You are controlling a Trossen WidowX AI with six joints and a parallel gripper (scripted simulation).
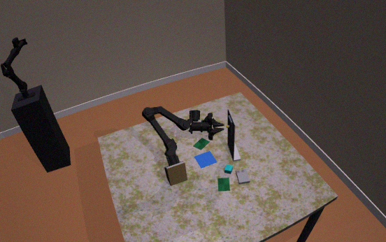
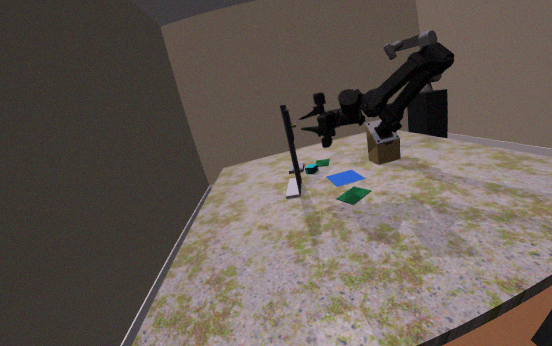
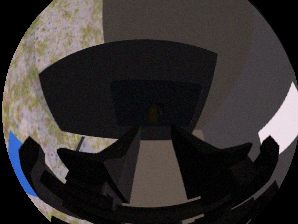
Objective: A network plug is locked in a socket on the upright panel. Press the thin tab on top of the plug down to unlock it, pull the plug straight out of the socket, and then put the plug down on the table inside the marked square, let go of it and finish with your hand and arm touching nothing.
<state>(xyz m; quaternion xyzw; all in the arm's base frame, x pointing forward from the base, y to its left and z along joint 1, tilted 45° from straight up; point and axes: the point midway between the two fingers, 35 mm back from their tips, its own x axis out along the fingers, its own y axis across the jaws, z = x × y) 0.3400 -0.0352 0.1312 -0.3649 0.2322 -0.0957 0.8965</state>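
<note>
Now: the network plug 3 cm ahead of my gripper tip and 1 cm to the right of it. The rest, counted from my gripper tip: upright dark panel: 5 cm ahead, 1 cm to the right, 10 cm below; then blue marked square: 14 cm behind, 1 cm to the left, 25 cm below; then teal cube: 4 cm behind, 15 cm to the right, 23 cm below.
</note>
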